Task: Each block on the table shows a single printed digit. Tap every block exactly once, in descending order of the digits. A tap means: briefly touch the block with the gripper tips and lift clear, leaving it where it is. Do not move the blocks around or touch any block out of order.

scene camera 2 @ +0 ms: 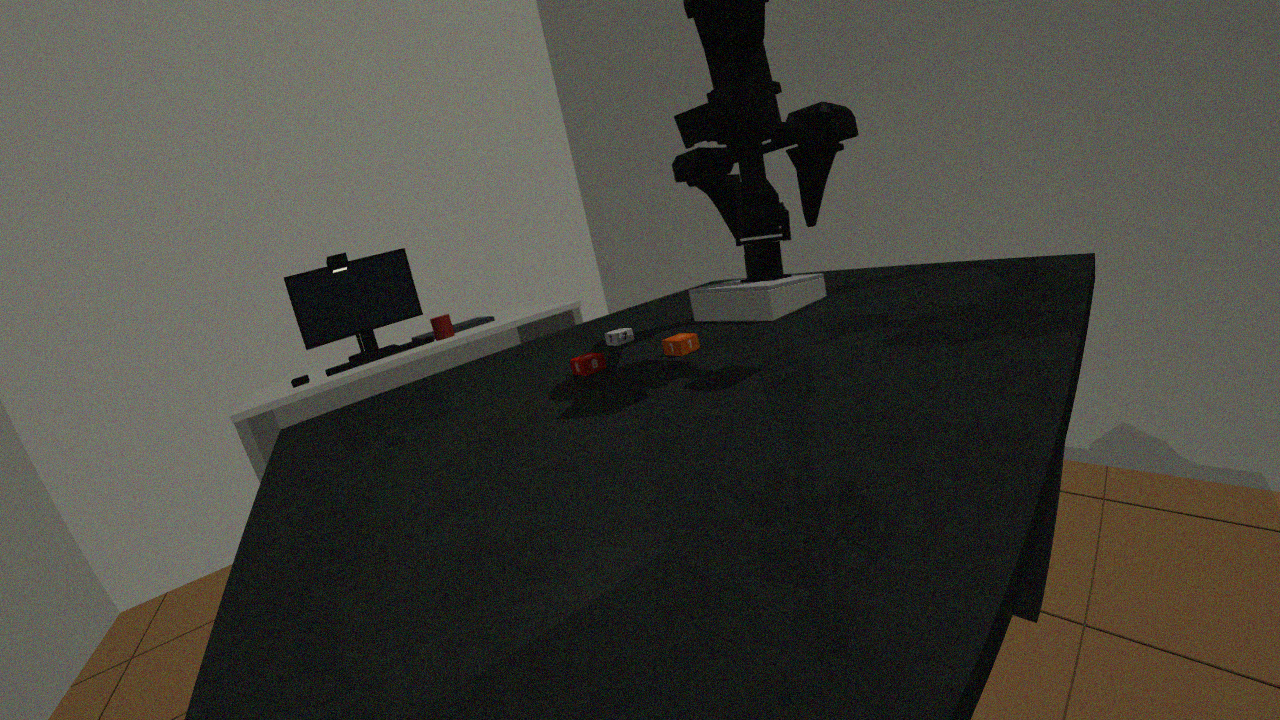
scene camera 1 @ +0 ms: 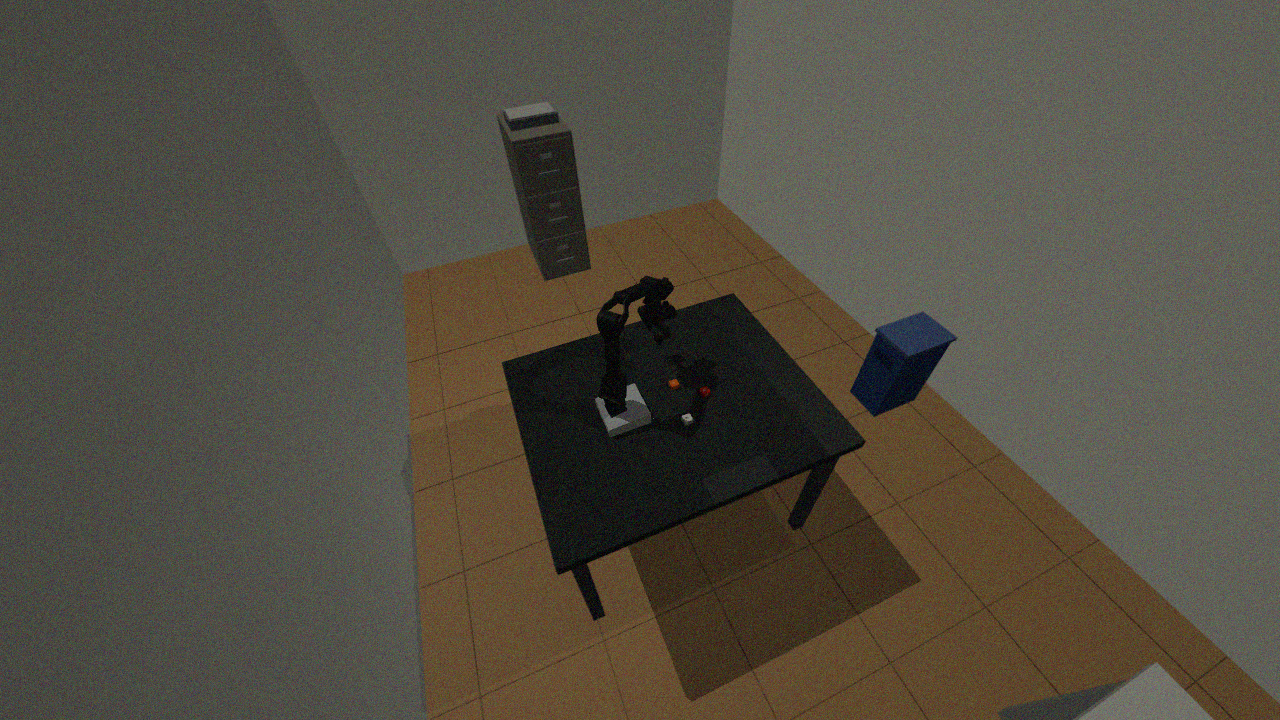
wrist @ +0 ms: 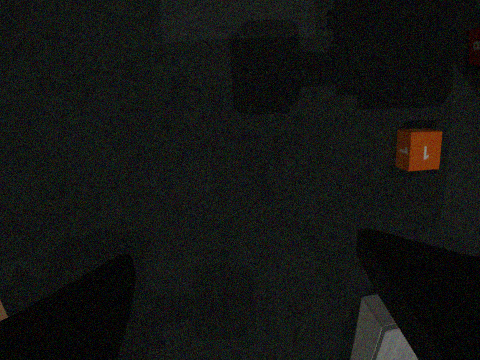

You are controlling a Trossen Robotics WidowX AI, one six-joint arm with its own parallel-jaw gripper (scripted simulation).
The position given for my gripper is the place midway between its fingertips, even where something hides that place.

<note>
My gripper [scene camera 2: 773,233] is open and holds nothing. Also in view: an orange block [wrist: 418,149].
My gripper also shows in scene camera 1 [scene camera 1: 654,337] and in the wrist view [wrist: 247,255].
</note>
